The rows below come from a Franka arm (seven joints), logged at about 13 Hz.
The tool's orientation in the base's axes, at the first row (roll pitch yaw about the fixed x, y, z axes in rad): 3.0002, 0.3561, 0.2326
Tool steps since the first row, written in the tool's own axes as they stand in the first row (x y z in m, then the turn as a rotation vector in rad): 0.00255, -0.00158, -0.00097, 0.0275, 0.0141, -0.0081; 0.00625, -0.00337, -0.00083, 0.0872, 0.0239, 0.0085; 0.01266, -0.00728, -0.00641, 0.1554, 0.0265, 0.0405; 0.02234, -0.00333, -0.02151, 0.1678, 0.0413, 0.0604
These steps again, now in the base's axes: 0.00218, 0.00227, -0.00020, 0.0314, -0.0057, -0.0002; 0.00502, 0.00474, -0.00185, 0.0835, -0.0058, -0.0351; 0.01148, 0.01105, 0.00057, 0.1368, -0.0004, -0.0883; 0.02598, 0.01266, 0.01173, 0.1461, -0.0162, -0.1091
